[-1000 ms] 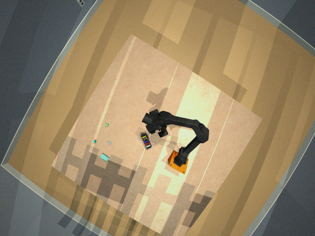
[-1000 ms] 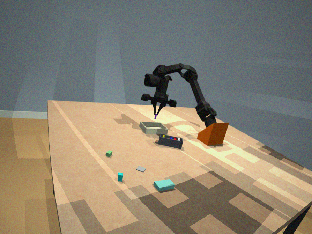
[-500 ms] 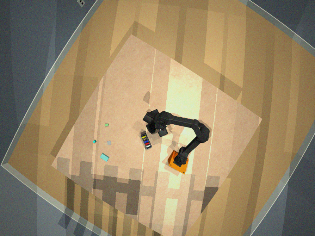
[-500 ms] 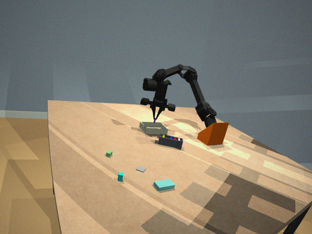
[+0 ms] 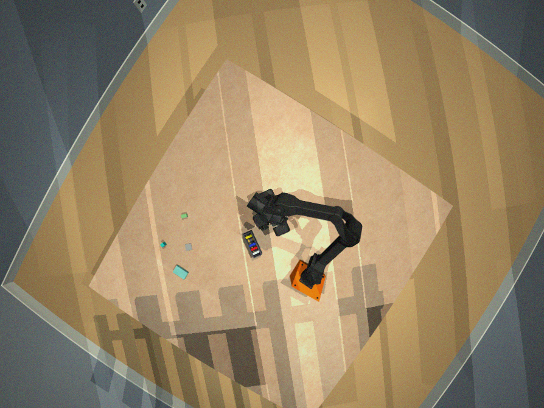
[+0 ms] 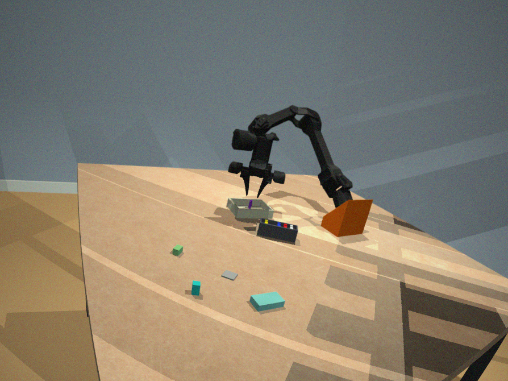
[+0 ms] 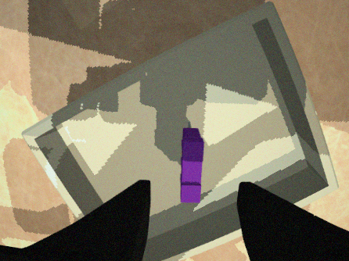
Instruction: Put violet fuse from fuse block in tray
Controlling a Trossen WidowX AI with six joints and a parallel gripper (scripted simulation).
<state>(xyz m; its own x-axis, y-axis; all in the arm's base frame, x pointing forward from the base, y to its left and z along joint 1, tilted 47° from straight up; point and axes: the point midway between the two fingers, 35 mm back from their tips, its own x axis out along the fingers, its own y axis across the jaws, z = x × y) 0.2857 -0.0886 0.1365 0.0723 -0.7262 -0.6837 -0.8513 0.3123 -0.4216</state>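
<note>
The violet fuse is 30 mm below my gripper tip. From my gripper tip the other things lie so: green cube 320 mm ahead, 260 mm to the left, 50 mm below; flat grey tile 230 mm ahead, 370 mm to the left, 60 mm below.
</note>
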